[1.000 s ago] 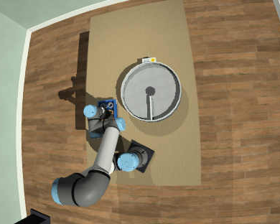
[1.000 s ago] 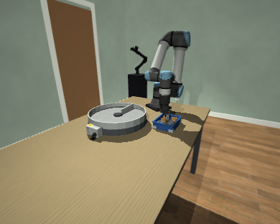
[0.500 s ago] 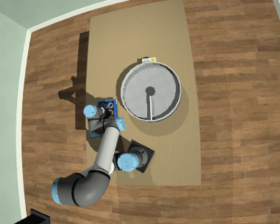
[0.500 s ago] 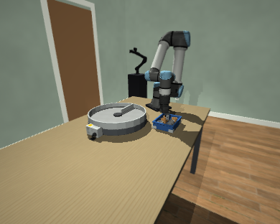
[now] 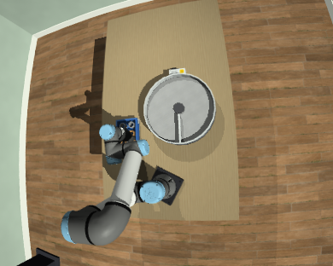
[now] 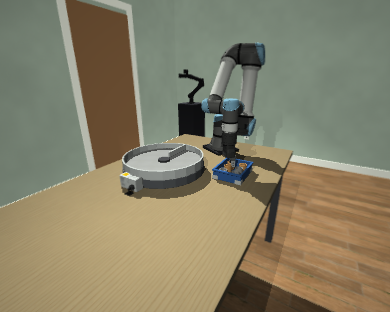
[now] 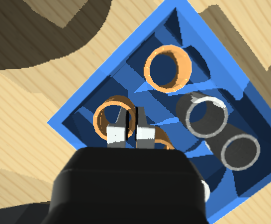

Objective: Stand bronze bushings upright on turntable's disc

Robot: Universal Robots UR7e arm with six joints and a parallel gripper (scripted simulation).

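My gripper is now 40 mm short of the blue crate, 30 mm to the right of it and 20 mm above it. Round my hand: turntable: 300 mm to the right, 200 mm ahead, 10 mm above.
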